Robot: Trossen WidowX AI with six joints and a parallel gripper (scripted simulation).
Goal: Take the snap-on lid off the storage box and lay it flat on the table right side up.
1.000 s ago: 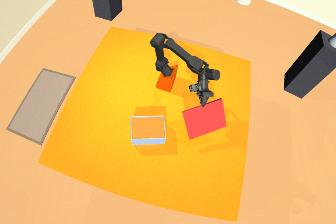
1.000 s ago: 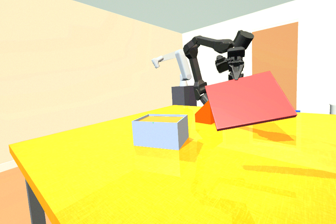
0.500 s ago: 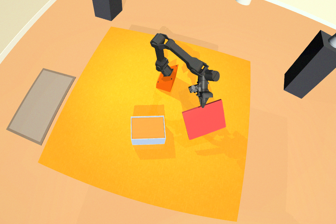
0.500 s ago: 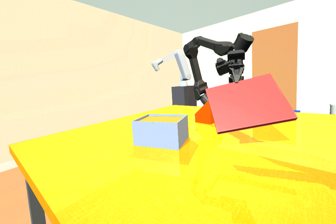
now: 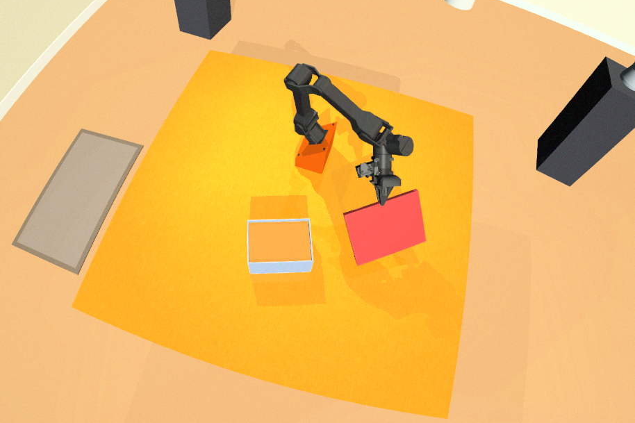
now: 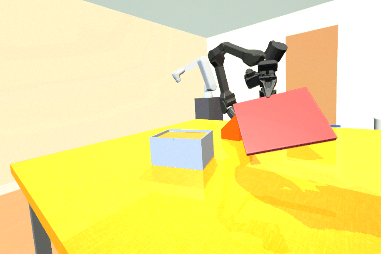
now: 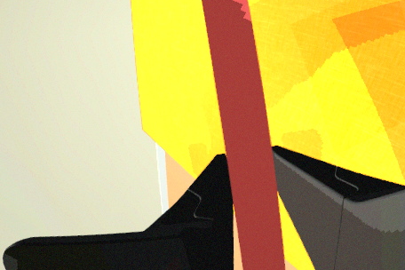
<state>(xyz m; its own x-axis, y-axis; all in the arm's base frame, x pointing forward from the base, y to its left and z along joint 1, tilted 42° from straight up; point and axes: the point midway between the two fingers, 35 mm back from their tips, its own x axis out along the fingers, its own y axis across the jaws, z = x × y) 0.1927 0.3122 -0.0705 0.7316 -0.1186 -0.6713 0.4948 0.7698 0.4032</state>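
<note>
Now: gripper tip 30 mm short of the red lid, 50 mm to the right of it and 60 mm above it. The rest, counted from my gripper tip: pale blue storage box (190 mm ahead, 240 mm to the right, 170 mm below).
</note>
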